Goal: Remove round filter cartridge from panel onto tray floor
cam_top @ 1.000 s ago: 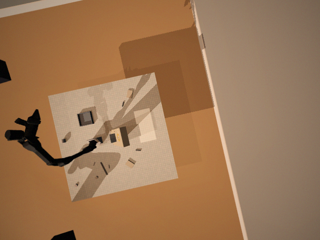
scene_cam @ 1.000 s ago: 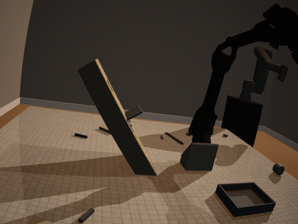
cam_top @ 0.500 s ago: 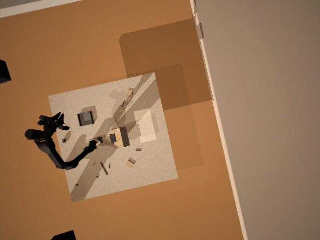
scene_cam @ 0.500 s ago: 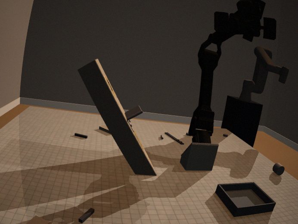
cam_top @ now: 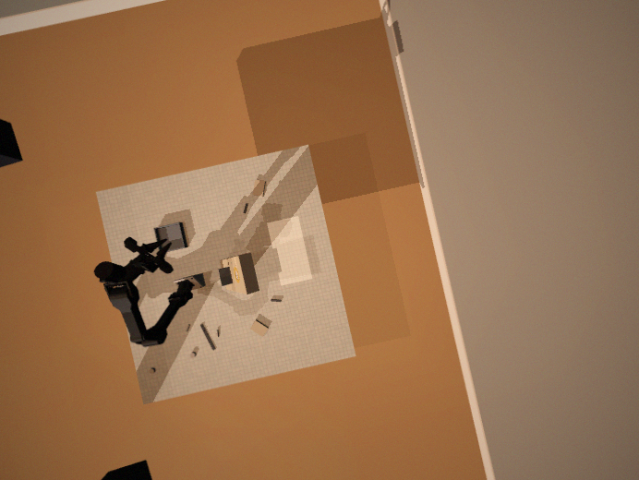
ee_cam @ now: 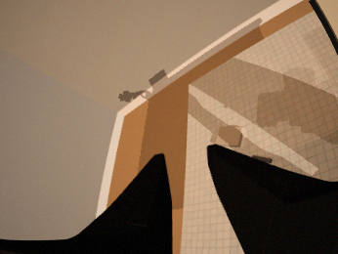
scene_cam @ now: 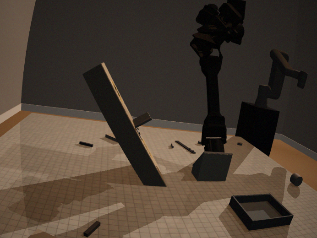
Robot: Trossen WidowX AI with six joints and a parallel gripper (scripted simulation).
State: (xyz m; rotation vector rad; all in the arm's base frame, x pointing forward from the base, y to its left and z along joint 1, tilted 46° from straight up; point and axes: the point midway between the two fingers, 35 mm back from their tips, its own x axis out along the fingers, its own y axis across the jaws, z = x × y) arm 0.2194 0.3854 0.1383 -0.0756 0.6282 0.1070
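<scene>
My gripper tip is now 22 cm to the left of the round filter cartridge, 20 cm above it and 15 cm short of it. Round my gripper tip: service panel 28 cm below, 21 cm to the right, 11 cm ahead; then dark bracket 29 cm below, 21 cm to the right, 5 cm ahead; then dark square tray 44 cm below, 26 cm behind, 10 cm to the left.
</scene>
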